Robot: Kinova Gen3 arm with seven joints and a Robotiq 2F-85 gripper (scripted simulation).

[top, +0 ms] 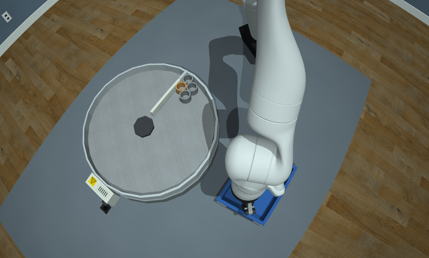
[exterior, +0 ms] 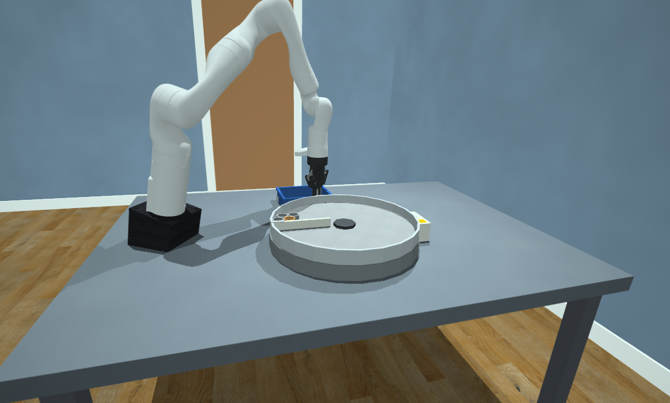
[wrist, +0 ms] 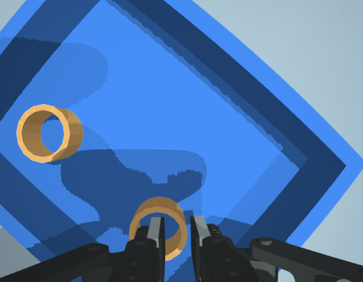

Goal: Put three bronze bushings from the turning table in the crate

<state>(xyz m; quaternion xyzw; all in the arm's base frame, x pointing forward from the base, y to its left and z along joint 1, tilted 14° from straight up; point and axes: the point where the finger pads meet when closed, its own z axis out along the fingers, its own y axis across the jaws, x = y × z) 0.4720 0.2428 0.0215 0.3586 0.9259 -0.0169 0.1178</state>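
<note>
Now: the blue crate 50 mm behind my hand, 20 mm to the left of it and 20 mm below it. The rest, counted from my hand: turning table: 340 mm to the right, 10 mm ahead.
</note>
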